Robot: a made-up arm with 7 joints.
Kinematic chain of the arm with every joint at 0, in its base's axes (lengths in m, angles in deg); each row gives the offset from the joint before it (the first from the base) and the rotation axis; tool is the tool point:
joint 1: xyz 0 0 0.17 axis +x
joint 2: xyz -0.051 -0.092 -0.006 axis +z
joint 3: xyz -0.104 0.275 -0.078 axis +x
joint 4: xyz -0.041 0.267 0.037 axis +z
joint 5: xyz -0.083 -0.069 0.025 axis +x
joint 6: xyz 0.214 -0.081 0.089 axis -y
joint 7: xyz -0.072 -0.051 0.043 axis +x
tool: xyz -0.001 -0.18 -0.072
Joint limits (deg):
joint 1: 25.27..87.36
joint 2: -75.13..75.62
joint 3: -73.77..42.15
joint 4: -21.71..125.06
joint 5: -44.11..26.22
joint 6: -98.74..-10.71
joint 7: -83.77..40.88
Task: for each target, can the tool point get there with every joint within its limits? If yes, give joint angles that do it. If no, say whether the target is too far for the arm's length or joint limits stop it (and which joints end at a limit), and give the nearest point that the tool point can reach.
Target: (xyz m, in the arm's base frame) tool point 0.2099 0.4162 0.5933
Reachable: yes | joints 67.90 7.31 -45.24 61.01 20.51 -83.98 -62.48
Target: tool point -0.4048 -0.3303 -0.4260
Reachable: no: joint limits stop it (at a limit: joint 1, joint 2, joint 4, joint 7) | nearest point -0.3377 -0.1888 -0.0904 | short by 0.370 m
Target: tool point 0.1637 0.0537 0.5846
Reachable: yes | joints 61.35 -1.61 -17.99 49.95 -11.77 -60.96 -16.43
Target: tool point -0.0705 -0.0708 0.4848
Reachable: yes | joints 80.65 41.46 2.86 35.03 5.75 -79.17 -30.76
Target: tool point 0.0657 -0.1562 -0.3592
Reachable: no: joint limits stop it (at a limit: joint 1, joint 2, joint 3) | nearest point 0.1611 -0.1389 -0.1282 | short by 0.251 m
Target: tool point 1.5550 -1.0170 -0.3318
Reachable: no: too far | nearest point 0.7295 -0.3734 0.1400 | short by 1.148 m
